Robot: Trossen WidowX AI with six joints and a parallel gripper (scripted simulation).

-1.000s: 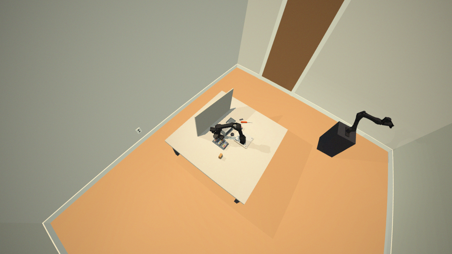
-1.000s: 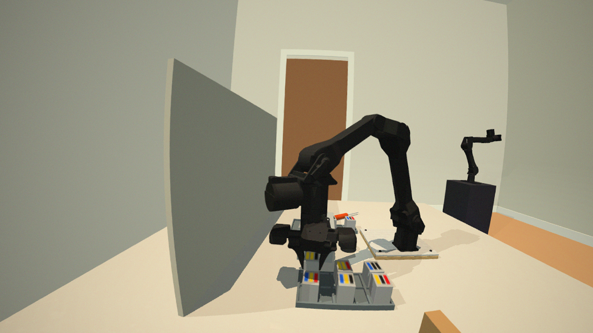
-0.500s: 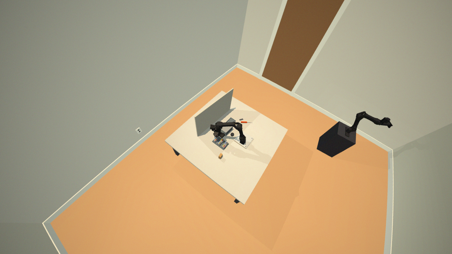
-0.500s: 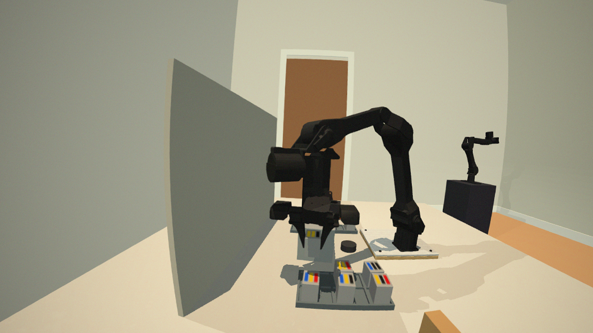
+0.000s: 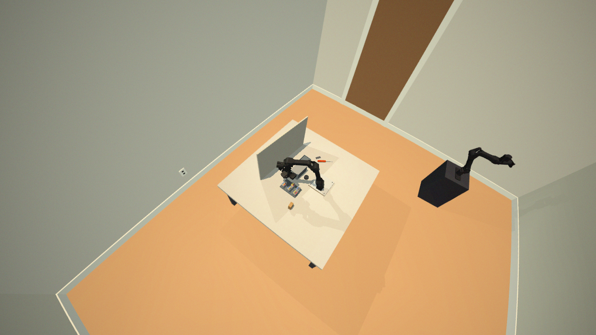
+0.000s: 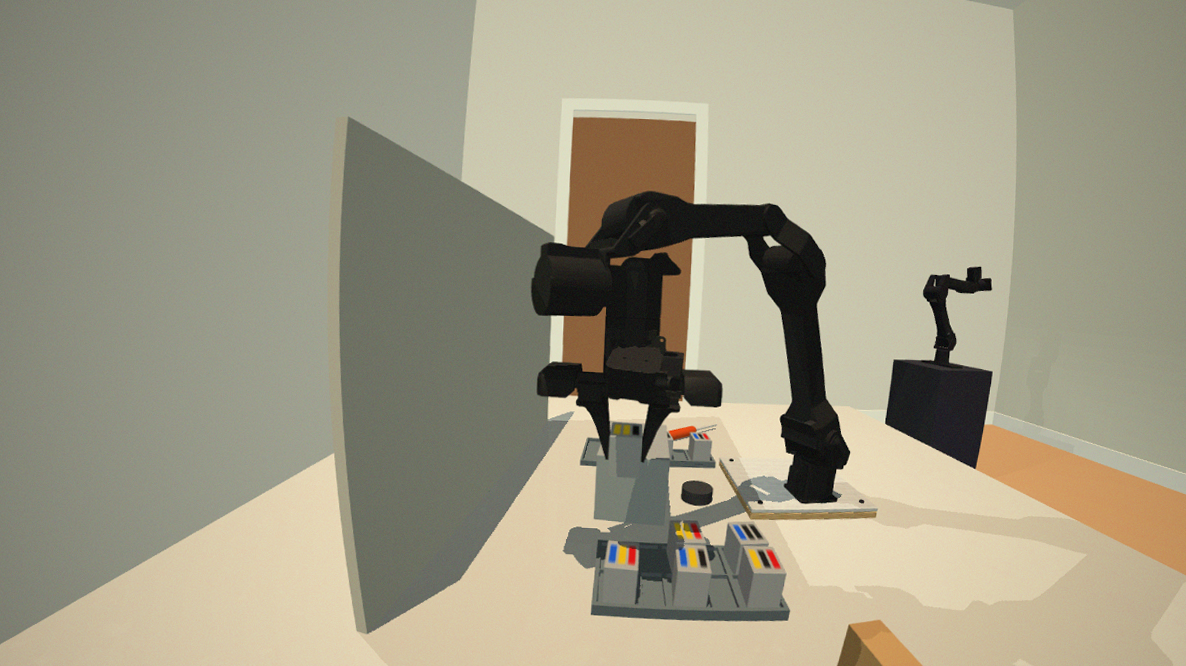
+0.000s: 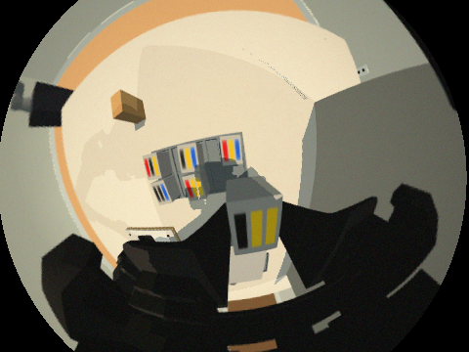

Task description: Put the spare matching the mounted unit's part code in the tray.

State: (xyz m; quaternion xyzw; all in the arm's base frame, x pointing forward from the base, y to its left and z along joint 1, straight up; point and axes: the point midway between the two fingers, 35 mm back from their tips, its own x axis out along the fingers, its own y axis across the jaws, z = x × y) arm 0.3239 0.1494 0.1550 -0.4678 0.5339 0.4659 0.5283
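The grey tray is 36 cm to the right of my gripper tip, 14 cm below it and 1 cm behind it. Round my gripper tip: brown box (20 cm to the left, 18 cm behind, 10 cm below); black puck (18 cm to the right, 14 cm behind, 13 cm below); mounted unit (17 cm to the right, 9 cm below, 3 cm behind).
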